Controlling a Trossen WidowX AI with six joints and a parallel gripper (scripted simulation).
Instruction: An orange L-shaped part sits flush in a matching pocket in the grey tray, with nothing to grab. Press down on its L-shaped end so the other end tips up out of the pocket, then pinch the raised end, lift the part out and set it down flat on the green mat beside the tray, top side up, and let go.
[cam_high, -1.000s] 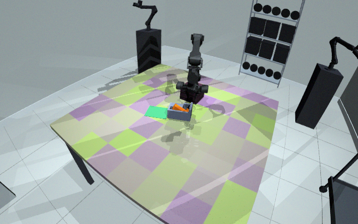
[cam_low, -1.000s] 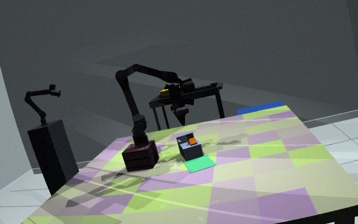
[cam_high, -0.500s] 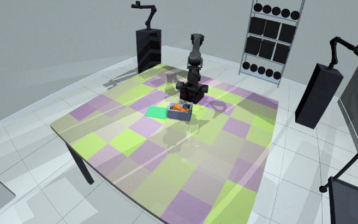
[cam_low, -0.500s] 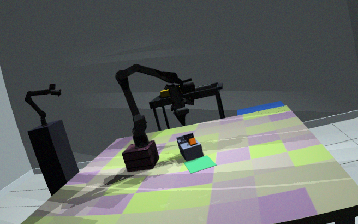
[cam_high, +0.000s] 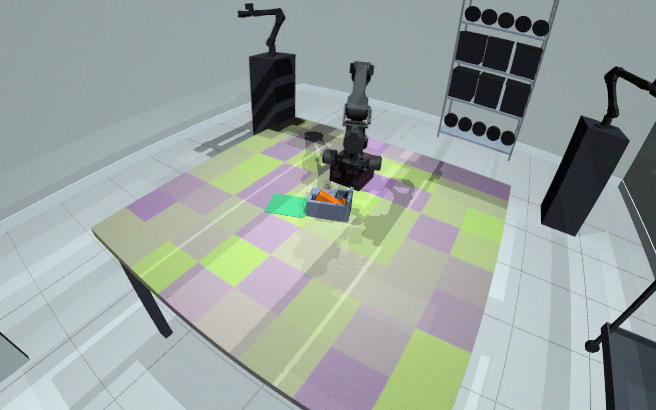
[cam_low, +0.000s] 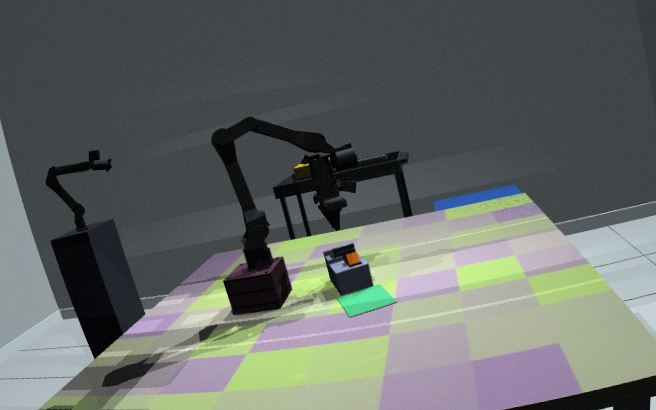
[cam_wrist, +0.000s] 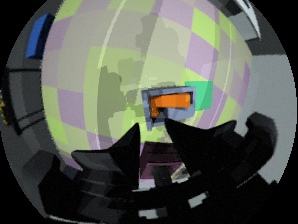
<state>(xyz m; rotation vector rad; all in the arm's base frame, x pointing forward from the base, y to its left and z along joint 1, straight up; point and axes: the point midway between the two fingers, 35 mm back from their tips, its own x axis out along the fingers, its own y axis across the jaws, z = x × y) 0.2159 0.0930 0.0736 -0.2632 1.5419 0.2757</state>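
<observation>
Now: the orange L-shaped part 100 mm below my gripper tip, 50 mm to the right of it and 10 mm ahead of it. Round my gripper tip: green mat (210 mm to the right, 160 mm below, 70 mm ahead).
</observation>
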